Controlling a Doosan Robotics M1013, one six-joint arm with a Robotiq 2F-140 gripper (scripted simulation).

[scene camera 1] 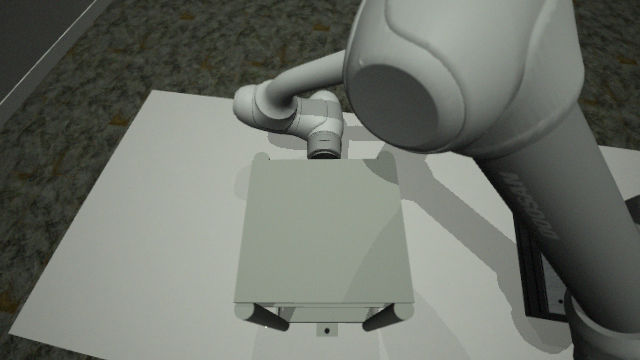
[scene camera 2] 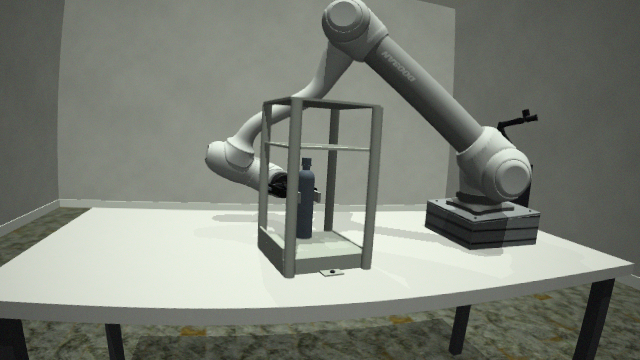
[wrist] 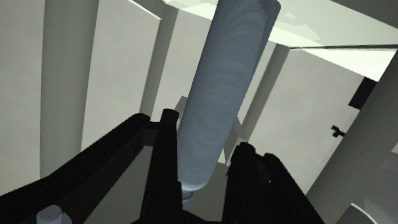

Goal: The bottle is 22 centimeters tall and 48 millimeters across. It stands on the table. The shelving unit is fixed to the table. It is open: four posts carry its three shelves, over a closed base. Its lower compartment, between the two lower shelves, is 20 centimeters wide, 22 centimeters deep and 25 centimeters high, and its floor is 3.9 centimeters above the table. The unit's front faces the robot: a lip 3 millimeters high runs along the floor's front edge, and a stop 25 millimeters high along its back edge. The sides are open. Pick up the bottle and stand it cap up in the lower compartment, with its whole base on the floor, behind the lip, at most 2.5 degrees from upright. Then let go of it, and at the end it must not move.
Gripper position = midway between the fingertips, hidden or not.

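The wrist view gives me my gripper [wrist: 205, 115] along with a bottle [wrist: 234, 45]. From scene camera 2 I can see the bottle [scene camera 2: 306, 177] too.
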